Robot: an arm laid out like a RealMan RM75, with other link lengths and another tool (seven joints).
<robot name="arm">
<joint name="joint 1" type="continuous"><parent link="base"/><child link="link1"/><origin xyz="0 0 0.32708" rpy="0 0 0"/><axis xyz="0 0 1"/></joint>
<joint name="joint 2" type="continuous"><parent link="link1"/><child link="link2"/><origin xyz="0 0 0" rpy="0 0 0"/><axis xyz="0 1 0"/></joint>
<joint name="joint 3" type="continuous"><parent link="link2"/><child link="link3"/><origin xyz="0 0 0.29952" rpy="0 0 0"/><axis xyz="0 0 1"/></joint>
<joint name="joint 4" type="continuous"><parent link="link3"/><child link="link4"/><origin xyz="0 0 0" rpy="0 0 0"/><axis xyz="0 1 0"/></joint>
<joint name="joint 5" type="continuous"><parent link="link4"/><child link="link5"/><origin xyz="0 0 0.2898" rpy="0 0 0"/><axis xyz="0 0 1"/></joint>
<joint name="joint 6" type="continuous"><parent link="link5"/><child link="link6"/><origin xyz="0 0 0" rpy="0 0 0"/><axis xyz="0 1 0"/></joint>
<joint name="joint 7" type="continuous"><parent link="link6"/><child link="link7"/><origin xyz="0 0 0.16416" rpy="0 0 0"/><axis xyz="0 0 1"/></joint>
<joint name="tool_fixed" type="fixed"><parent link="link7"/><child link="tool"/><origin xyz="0.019 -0.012 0.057" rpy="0 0.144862 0.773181"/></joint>
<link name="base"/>
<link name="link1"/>
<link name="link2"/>
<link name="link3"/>
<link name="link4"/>
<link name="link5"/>
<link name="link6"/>
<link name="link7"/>
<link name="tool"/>
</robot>
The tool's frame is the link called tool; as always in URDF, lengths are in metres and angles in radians. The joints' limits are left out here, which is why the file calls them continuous.
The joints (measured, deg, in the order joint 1, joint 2, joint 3, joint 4, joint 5, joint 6, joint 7), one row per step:
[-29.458, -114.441, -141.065, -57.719, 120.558, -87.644, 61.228]
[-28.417, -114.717, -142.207, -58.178, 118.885, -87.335, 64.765]
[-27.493, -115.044, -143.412, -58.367, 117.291, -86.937, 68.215]
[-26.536, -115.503, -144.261, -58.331, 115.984, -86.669, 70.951]
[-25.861, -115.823, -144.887, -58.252, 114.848, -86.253, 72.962]
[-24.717, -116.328, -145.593, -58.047, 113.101, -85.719, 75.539]
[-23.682, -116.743, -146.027, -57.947, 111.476, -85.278, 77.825]
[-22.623, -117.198, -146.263, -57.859, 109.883, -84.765, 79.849]
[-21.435, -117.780, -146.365, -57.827, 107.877, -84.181, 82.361]
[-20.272, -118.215, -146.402, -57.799, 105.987, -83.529, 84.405]
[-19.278, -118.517, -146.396, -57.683, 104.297, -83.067, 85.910]
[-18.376, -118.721, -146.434, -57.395, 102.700, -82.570, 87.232]
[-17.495, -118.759, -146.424, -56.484, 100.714, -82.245, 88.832]
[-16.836, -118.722, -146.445, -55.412, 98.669, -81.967, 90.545]
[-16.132, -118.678, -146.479, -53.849, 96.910, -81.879, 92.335]
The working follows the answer.
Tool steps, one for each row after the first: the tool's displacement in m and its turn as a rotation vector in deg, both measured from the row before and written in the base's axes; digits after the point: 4 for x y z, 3 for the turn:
[-0.0030, -0.0029, 0.0082, 2.612, 0.068, -2.229]
[-0.0036, -0.0029, 0.0071, 2.611, 0.040, -1.940]
[-0.0045, -0.0044, 0.0027, 1.839, -0.157, -1.223]
[-0.0033, -0.0025, 0.0028, 1.647, -0.151, -0.822]
[-0.0057, -0.0049, 0.0026, 2.143, -0.450, -0.798]
[-0.0044, -0.0045, 0.0024, 1.886, -0.233, -0.782]
[-0.0044, -0.0045, 0.0014, 1.745, -0.255, -0.545]
[-0.0036, -0.0050, 0.0013, 2.086, -0.182, -0.876]
[-0.0044, -0.0047, 0.0023, 2.003, -0.179, -0.446]
[-0.0039, -0.0043, 0.0022, 1.599, -0.350, -0.224]
[-0.0045, -0.0039, 0.0023, 1.523, -0.414, 0.010]
[-0.0052, -0.0045, 0.0014, 1.460, -0.758, -0.091]
[-0.0041, -0.0034, 0.0017, 1.524, -0.739, -0.262]
[-0.0063, -0.0050, -0.0015, 1.070, -0.852, 0.017]

Tool pose at each row, in the base's axes (x y z in m, rotation vector in deg; rounded; the steps above come from the unrounded poses):
[-0.3160, 0.5076, 0.1372, -147.234, -5.128, -25.767]
[-0.3191, 0.5047, 0.1453, -144.998, -1.636, -26.330]
[-0.3227, 0.5018, 0.1525, -142.663, 1.421, -26.785]
[-0.3272, 0.4974, 0.1551, -140.933, 3.289, -27.261]
[-0.3305, 0.4950, 0.1579, -139.344, 4.601, -27.570]
[-0.3362, 0.4901, 0.1605, -137.183, 5.849, -28.143]
[-0.3406, 0.4856, 0.1629, -135.319, 7.096, -28.477]
[-0.3451, 0.4811, 0.1644, -133.570, 8.005, -28.737]
[-0.3487, 0.4761, 0.1656, -131.513, 9.394, -29.004]
[-0.3530, 0.4714, 0.1680, -129.520, 10.252, -29.055]
[-0.3569, 0.4671, 0.1701, -127.865, 10.673, -29.251]
[-0.3615, 0.4632, 0.1725, -126.261, 10.776, -29.400]
[-0.3667, 0.4587, 0.1739, -124.618, 10.792, -29.985]
[-0.3708, 0.4553, 0.1757, -122.917, 11.019, -30.622]
[-0.3771, 0.4503, 0.1742, -121.618, 10.774, -31.299]

